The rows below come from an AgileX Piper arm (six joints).
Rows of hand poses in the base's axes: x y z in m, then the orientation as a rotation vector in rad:
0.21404 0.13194 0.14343 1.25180 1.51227 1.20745
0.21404 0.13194 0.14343 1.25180 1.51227 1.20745
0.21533 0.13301 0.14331 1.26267 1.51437 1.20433
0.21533 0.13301 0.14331 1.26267 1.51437 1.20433
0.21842 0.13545 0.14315 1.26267 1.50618 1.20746
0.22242 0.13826 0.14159 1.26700 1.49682 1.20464
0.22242 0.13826 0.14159 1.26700 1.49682 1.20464
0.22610 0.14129 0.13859 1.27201 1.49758 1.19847
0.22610 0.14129 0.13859 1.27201 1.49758 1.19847
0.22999 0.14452 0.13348 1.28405 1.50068 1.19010
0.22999 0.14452 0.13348 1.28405 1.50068 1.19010
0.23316 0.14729 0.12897 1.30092 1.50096 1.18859
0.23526 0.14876 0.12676 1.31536 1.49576 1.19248
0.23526 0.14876 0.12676 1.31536 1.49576 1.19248
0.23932 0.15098 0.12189 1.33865 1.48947 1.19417
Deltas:
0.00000 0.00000 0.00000 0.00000 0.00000 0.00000
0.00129 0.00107 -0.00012 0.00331 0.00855 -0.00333
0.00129 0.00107 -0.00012 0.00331 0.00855 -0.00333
0.00438 0.00351 -0.00028 0.00653 0.00302 -0.00687
0.00838 0.00632 -0.00184 0.00823 0.00045 -0.01538
0.00838 0.00632 -0.00184 0.00823 0.00045 -0.01538
0.01206 0.00935 -0.00484 0.00664 0.00505 -0.01944
0.01206 0.00935 -0.00484 0.00664 0.00505 -0.01944
0.01595 0.01258 -0.00995 0.00696 0.01584 -0.02507
0.01595 0.01258 -0.00995 0.00696 0.01584 -0.02507
0.01912 0.01535 -0.01446 0.01481 0.02682 -0.03026
0.02122 0.01682 -0.01667 0.02574 0.03208 -0.03543
0.02122 0.01682 -0.01667 0.02574 0.03208 -0.03543
0.02528 0.01904 -0.02154 0.04008 0.04267 -0.04466

